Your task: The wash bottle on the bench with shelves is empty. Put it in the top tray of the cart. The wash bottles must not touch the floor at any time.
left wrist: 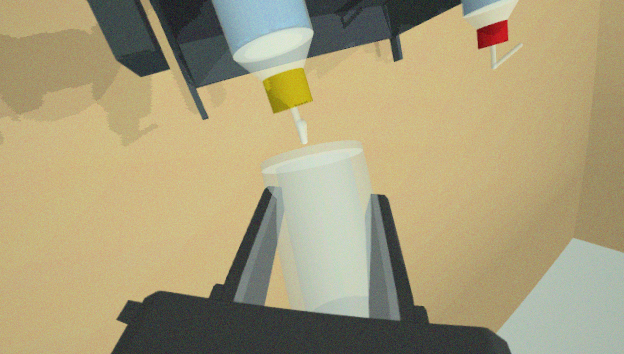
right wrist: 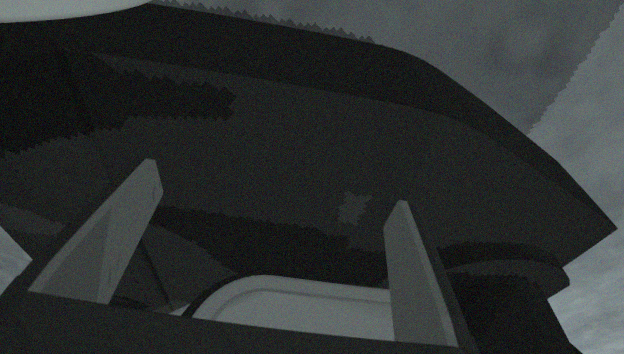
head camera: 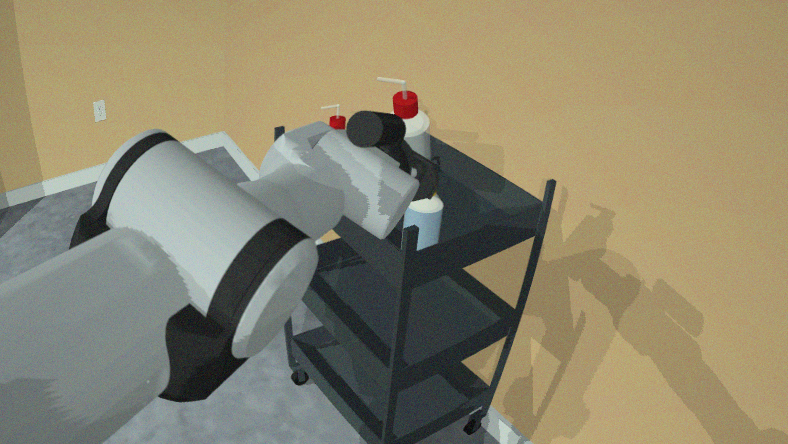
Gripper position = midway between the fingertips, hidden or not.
Observation:
In view: my left gripper (head camera: 405, 161), a wash bottle (head camera: 405, 103) and a dark three-tier cart (head camera: 397, 322).
The wash bottle also shows in the left wrist view (left wrist: 323, 191). My left gripper is seen too in the left wrist view (left wrist: 324, 201). The dark three-tier cart also shows in the left wrist view (left wrist: 198, 43). The right wrist view does not show the wash bottle: it is out of frame.

